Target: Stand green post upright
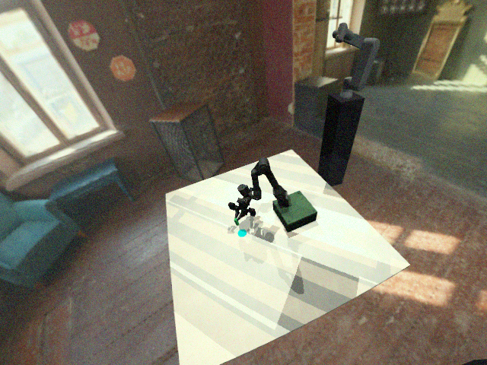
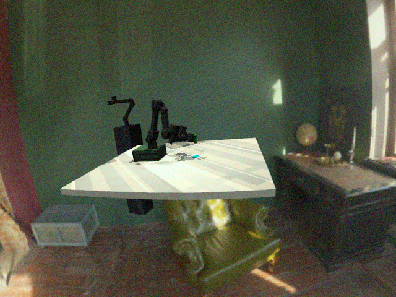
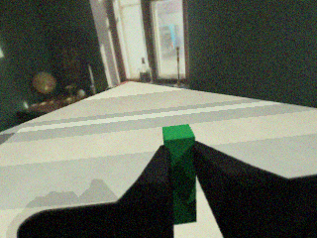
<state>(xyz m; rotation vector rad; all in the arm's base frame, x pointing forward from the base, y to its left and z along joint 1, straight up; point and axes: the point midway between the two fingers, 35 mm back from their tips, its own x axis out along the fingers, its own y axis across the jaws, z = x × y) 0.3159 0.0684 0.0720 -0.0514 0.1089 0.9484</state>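
The cyan circle lies 16 cm below my gripper tip and 1 cm behind it. From my gripper tip the other things lie so: green post: 2 cm below.
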